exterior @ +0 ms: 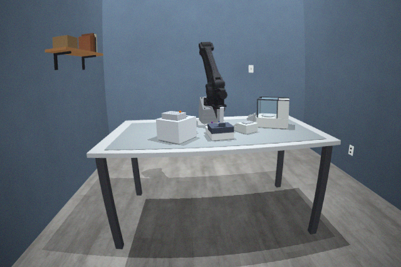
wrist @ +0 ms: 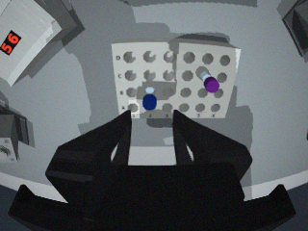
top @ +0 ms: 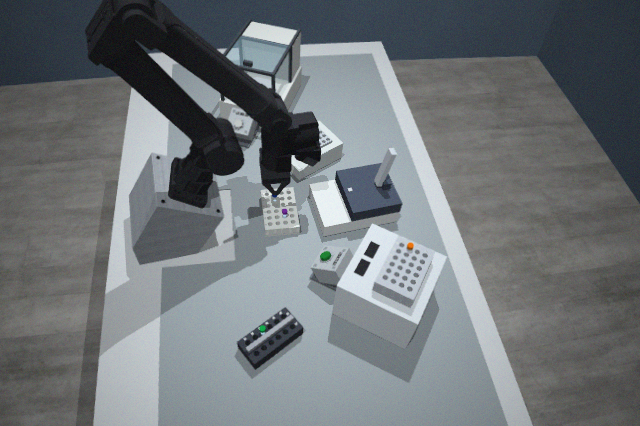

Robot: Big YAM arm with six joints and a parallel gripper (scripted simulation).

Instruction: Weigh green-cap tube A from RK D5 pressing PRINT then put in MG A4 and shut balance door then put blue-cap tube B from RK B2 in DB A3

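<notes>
My hand is 50 mm above the tube B. The rest, counted from my hand: black magnet block: 20 mm behind, 370 mm to the right, 60 mm below; white tube rack: 10 mm ahead, 30 mm to the right, 70 mm below; dry block DB: 100 mm ahead, 180 mm to the left, 50 mm below.
</notes>
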